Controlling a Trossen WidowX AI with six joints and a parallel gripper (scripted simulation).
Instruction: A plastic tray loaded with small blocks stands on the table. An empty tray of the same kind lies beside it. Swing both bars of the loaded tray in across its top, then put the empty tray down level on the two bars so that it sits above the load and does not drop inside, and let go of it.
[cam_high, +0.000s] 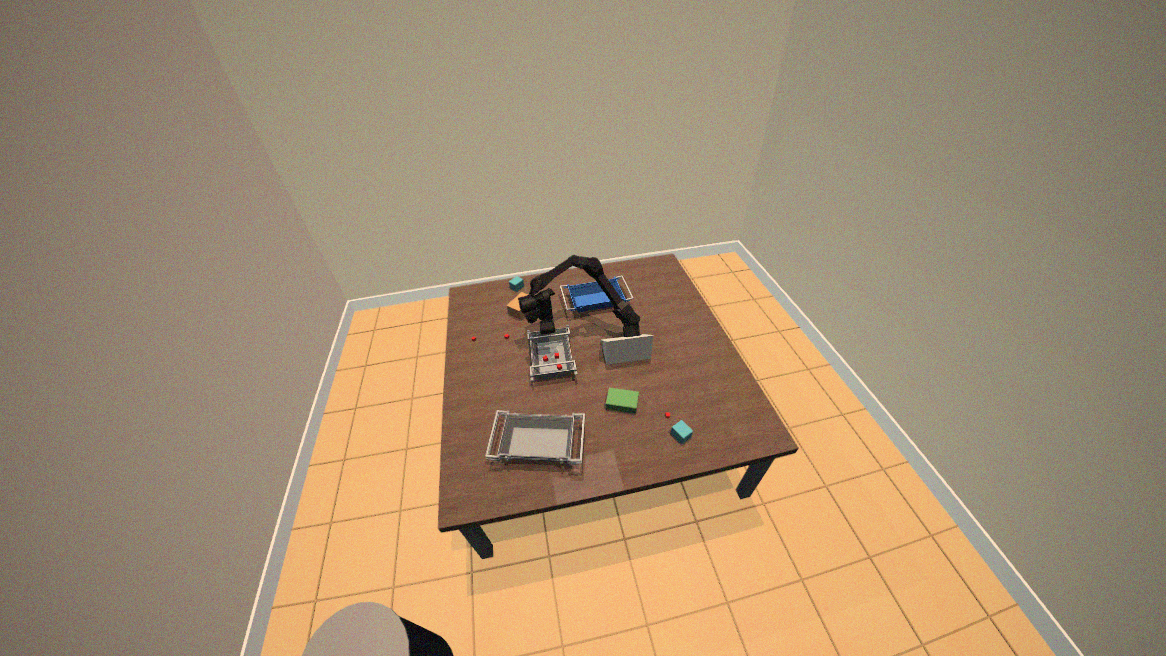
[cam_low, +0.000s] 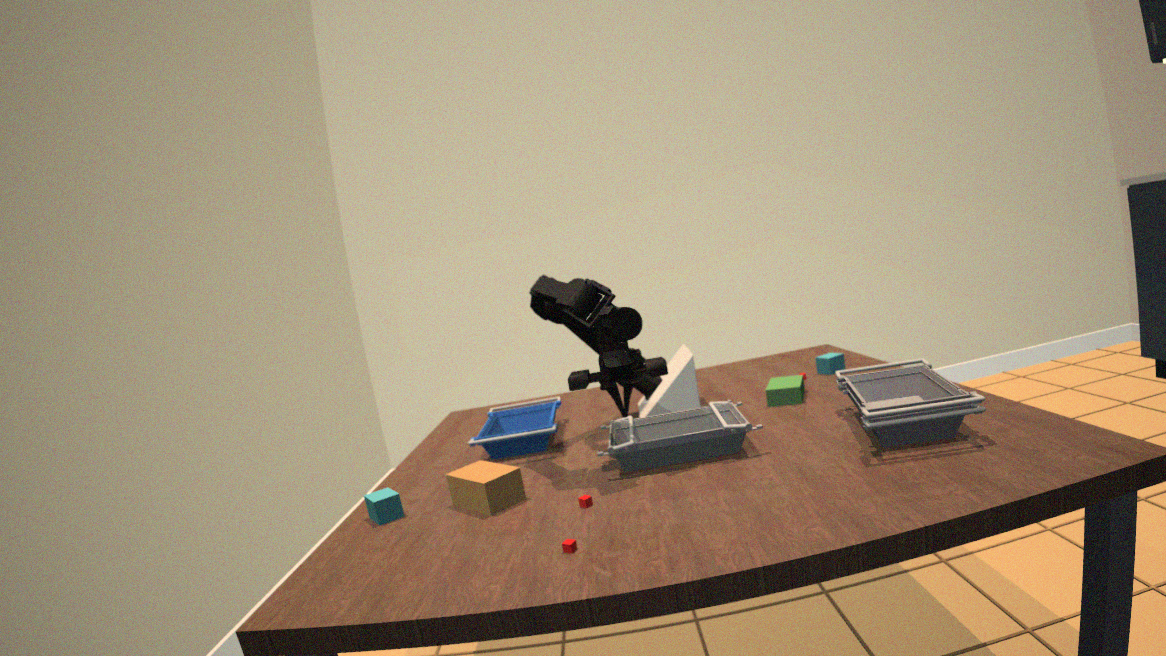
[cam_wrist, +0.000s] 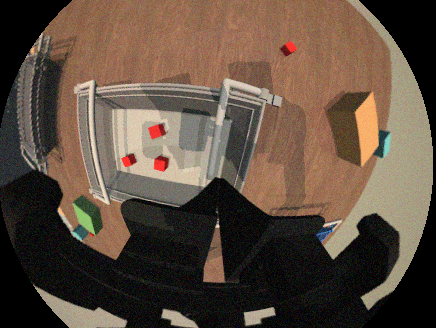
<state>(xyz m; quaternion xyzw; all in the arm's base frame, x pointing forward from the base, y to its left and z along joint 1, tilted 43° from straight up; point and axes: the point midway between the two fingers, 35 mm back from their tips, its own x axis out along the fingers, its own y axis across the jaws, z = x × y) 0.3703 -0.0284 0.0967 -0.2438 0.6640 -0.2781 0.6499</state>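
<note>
My gripper tip is now 270 mm past the blue tray, 250 mm to the left of it and 40 mm above it. Round my gripper tip: orange block (270 mm to the right, 110 mm ahead, 60 mm below); green block (390 mm to the left, 240 mm behind, 70 mm below).
</note>
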